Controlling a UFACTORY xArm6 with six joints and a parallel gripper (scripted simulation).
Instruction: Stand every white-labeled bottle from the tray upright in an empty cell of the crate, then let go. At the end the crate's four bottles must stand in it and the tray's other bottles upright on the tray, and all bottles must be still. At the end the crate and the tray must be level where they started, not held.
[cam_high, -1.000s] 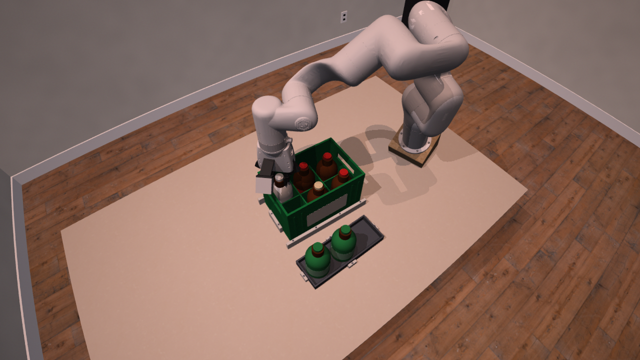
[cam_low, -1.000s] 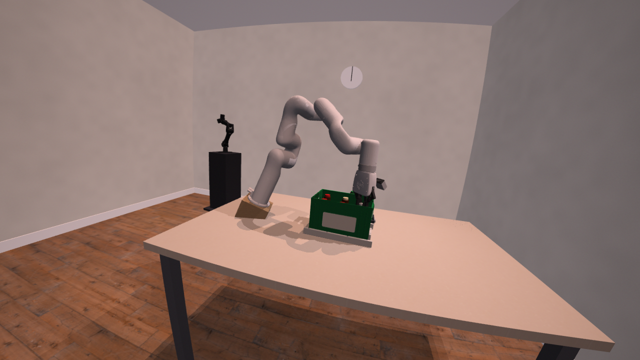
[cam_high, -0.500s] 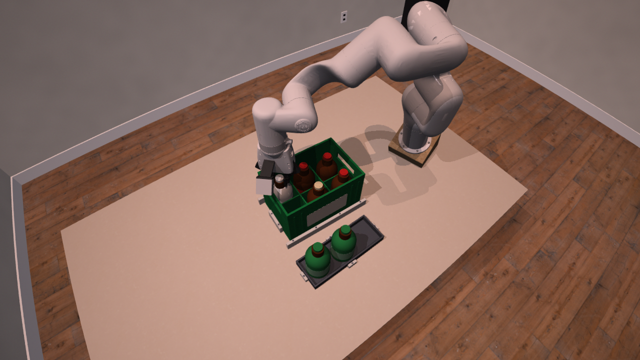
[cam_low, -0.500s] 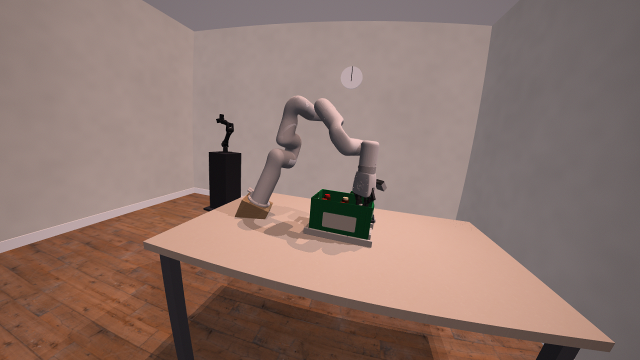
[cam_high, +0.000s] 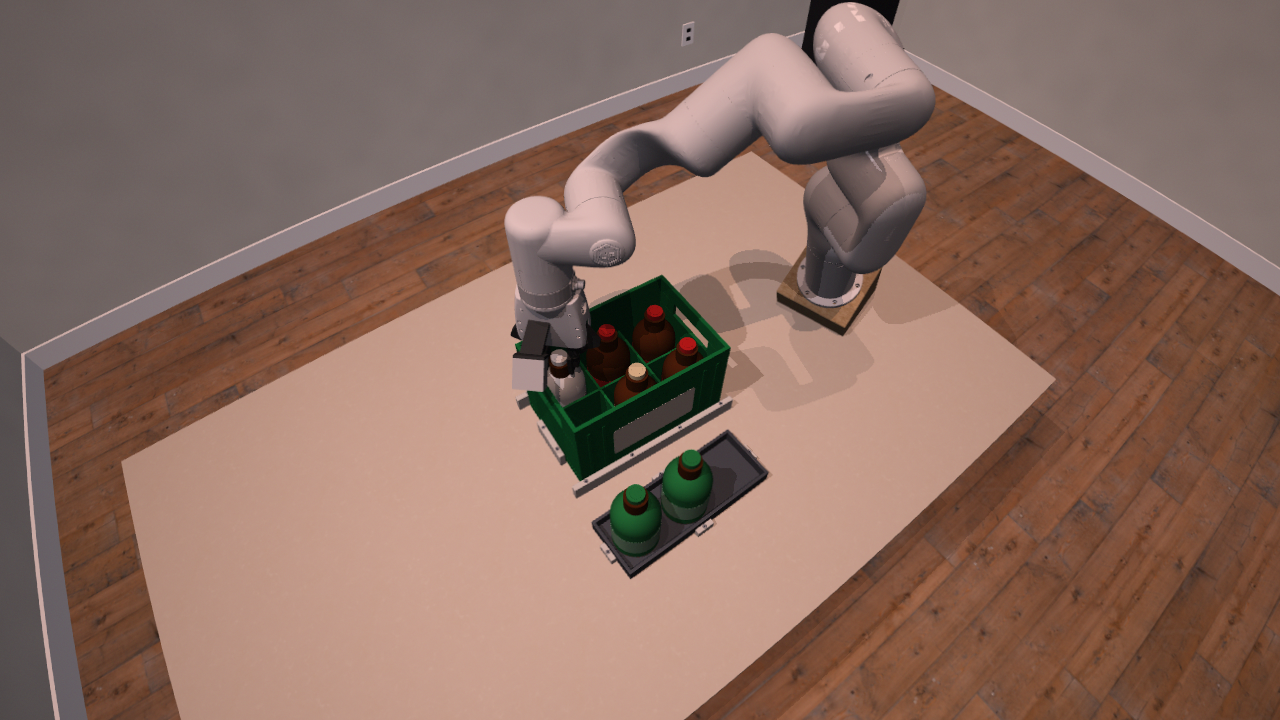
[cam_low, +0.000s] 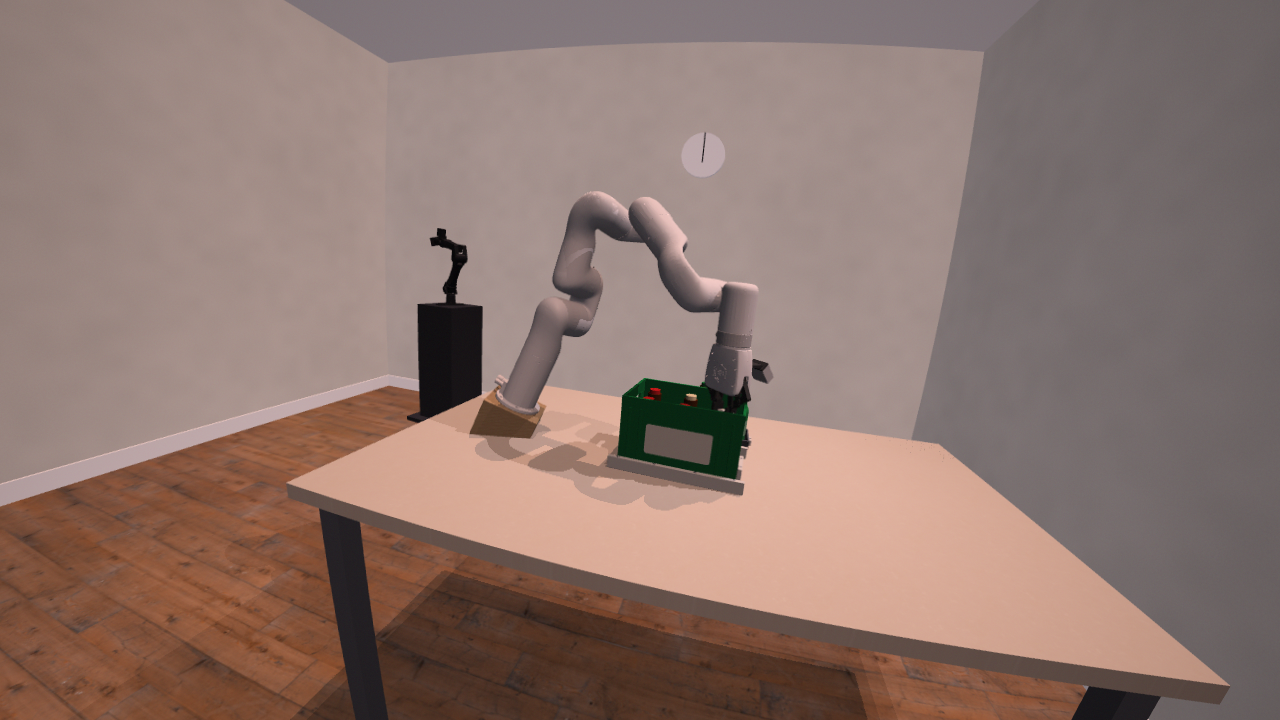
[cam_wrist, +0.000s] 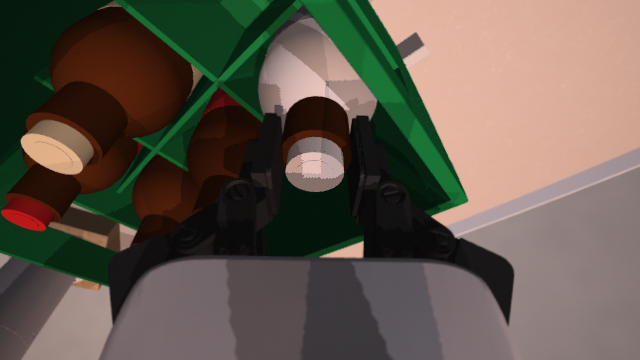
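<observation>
Right now my hand is 70 mm above the white-labeled bottle. From my hand the other things lie so: tray 80 mm behind, 240 mm to the left, 150 mm below; crate 90 mm behind, 40 mm to the left, 80 mm below.
</observation>
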